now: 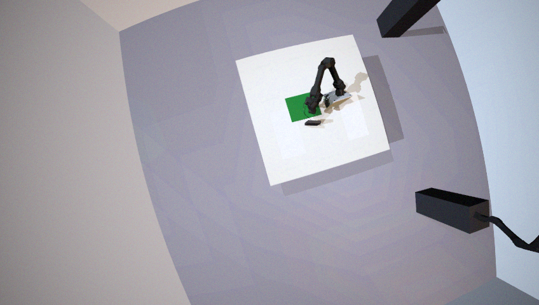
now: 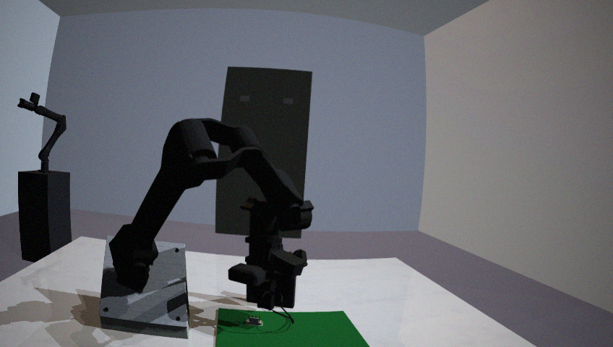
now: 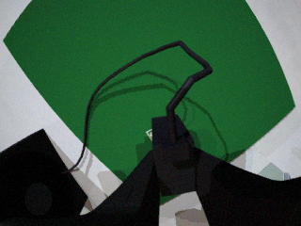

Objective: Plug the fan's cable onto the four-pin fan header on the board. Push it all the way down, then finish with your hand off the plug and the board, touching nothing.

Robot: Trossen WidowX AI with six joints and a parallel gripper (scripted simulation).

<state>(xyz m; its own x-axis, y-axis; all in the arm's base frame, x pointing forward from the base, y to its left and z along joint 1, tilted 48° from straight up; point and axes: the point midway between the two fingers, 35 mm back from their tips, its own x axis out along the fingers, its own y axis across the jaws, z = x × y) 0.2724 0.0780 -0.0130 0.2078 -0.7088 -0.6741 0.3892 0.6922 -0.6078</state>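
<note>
My gripper tip is now 70 mm above the pale four-pin header, 20 mm past it and 10 mm to the right of it. Round my gripper tip: black fan: 140 mm to the left, 10 mm below, 10 mm ahead; then dark fan plug: 10 mm ahead, 10 mm above; then green board: 80 mm below, 60 mm ahead, 30 mm to the right.
</note>
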